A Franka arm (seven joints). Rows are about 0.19 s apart.
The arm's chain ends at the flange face. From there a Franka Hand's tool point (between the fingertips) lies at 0.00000 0.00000 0.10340 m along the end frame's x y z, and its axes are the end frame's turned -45 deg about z.
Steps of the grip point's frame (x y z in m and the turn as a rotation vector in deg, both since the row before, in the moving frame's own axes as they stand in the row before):
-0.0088 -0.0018 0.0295 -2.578 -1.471 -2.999
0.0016 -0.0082 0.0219 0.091 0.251 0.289
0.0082 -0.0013 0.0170 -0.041 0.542 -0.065
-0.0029 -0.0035 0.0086 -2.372 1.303 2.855
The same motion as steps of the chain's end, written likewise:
-0.0090 -0.0002 0.0296 -2.863 0.783 -2.999
-0.0049 -0.0065 0.0219 0.242 0.113 0.289
0.0041 -0.0061 0.0170 0.354 0.412 -0.065
-0.0092 -0.0019 0.0087 -0.756 2.599 2.855

